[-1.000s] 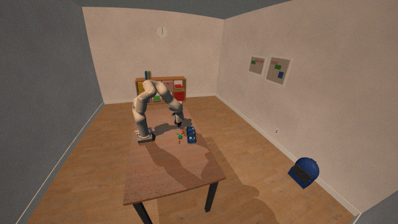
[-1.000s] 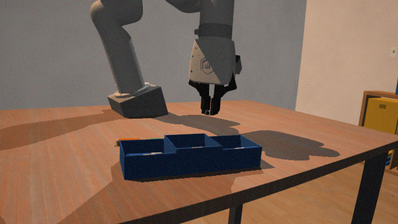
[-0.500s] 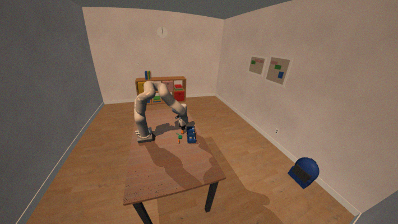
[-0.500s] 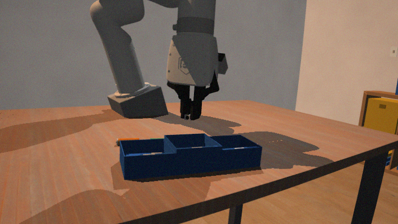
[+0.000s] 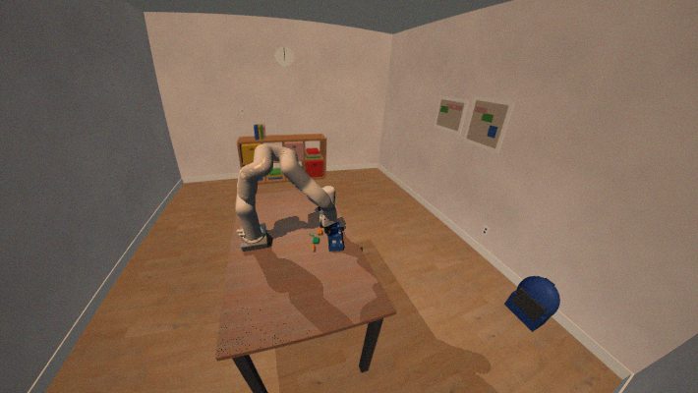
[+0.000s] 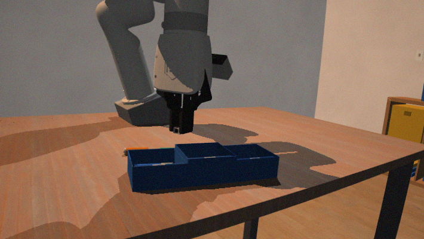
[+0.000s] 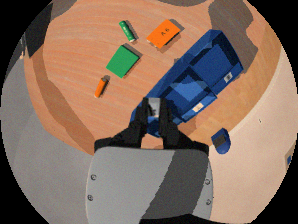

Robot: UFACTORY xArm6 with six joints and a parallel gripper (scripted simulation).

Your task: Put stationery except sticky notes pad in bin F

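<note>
My gripper is now 80 mm above the blue-and-white piece, 50 mm to the left of it and 30 mm short of it. Round my hand: grey-white sharpener 10 mm below; then green block 80 mm below, 70 mm behind, 10 mm to the left; then three joined blue bins 70 mm below, 50 mm ahead, 20 mm to the left.
</note>
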